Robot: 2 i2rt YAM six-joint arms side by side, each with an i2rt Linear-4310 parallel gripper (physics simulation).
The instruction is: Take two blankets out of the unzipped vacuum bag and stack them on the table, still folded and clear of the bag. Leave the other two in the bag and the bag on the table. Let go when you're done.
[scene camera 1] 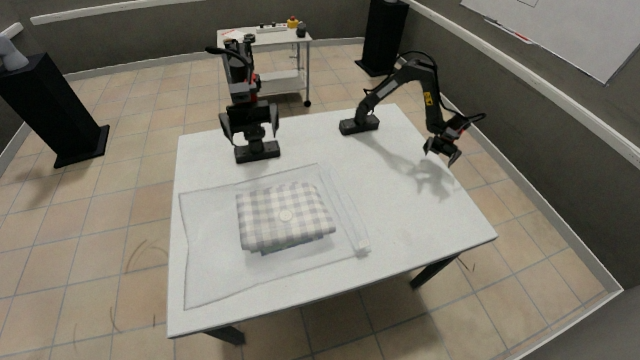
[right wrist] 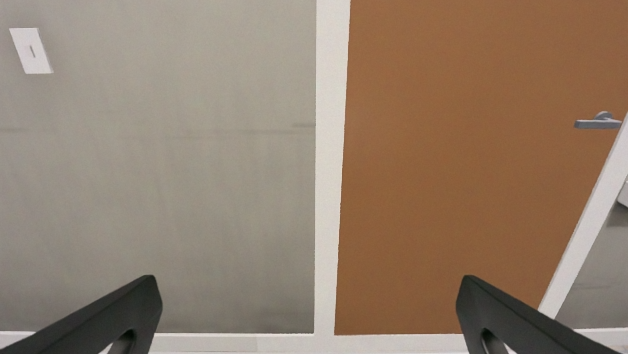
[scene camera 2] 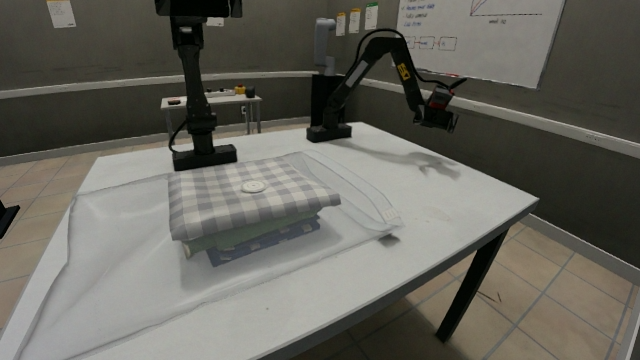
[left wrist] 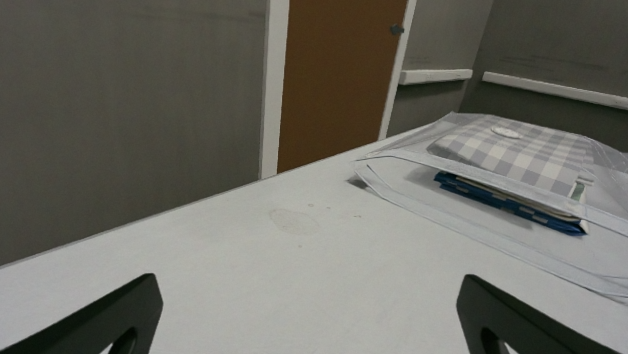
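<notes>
The clear vacuum bag (scene camera 1: 212, 265) (scene camera 2: 125, 280) lies flat on the table (scene camera 1: 420, 220) (scene camera 2: 470, 200) (left wrist: 225, 260). Inside is a folded stack. A grey-and-white checked blanket (scene camera 1: 300, 199) (scene camera 2: 220, 205) (left wrist: 525, 152) is on top, a green blanket (scene camera 2: 250, 232) is under it, and a blue patterned blanket (scene camera 2: 267, 245) (left wrist: 500, 201) is at the bottom. Cream edges show above the blue in the left wrist view; separate layers are hard to tell. My left gripper (scene camera 1: 440, 155) (scene camera 2: 436, 124) (left wrist: 310, 289) is open and empty, above the table's right edge. My right gripper (scene camera 1: 254, 140) (right wrist: 309, 290) is open and empty, high near its base, away from the bag.
A round valve (scene camera 1: 285, 215) (scene camera 2: 254, 186) (left wrist: 506, 132) sits on the bag's top film over the stack. The bag's zip edge with a pale slider (scene camera 1: 363, 244) (scene camera 2: 390, 215) is on the picture's right. Both arm bases stand along the table's back edge. A white cart (scene camera 1: 303, 41) stands behind.
</notes>
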